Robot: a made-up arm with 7 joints. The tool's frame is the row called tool.
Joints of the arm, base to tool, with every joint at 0 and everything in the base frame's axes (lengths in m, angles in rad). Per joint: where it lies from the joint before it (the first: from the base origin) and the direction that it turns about. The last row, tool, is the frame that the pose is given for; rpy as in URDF.
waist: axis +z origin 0 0 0.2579
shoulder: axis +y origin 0 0 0
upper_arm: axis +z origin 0 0 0.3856
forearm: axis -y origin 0.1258 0 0
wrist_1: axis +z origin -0.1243 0 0.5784
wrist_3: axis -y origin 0 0 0
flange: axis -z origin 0.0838 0 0
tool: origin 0 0 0 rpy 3.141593 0 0
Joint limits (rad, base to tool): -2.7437..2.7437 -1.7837..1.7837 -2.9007..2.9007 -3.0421..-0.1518 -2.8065..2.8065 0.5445..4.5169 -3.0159..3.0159
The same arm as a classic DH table. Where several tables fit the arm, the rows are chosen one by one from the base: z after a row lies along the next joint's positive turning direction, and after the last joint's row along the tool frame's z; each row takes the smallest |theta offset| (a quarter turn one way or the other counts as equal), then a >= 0, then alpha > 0; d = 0 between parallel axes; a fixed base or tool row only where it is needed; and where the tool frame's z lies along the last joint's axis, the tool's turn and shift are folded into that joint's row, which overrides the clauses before.
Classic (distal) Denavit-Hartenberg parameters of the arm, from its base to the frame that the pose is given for. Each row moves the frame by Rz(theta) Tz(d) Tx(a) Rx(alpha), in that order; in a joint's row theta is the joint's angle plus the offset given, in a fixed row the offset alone. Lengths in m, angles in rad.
waist: a 0, alpha -1.5708, d 0.2579, theta0 0
shoulder: a 0, alpha 1.5708, d 0, theta0 0
upper_arm: a 0.1258, alpha 1.5708, d 0.3856, theta0 0
forearm: a -0.1243, alpha -1.5708, d 0, theta0 0
wrist_1: a 0, alpha 1.5708, d 0.5784, theta0 0
wrist_3: a 0.0838, alpha 1.5708, d 0, theta0 0
flange: a 0, alpha 0, d 0, theta0 0
Joint limits (rad, base to tool): -2.7437..2.7437 -1.7837..1.7837 -2.9007..2.9007 -3.0421..-0.1518 -2.8065..2.8065 0.5445..4.5169 -3.0159..3.0159

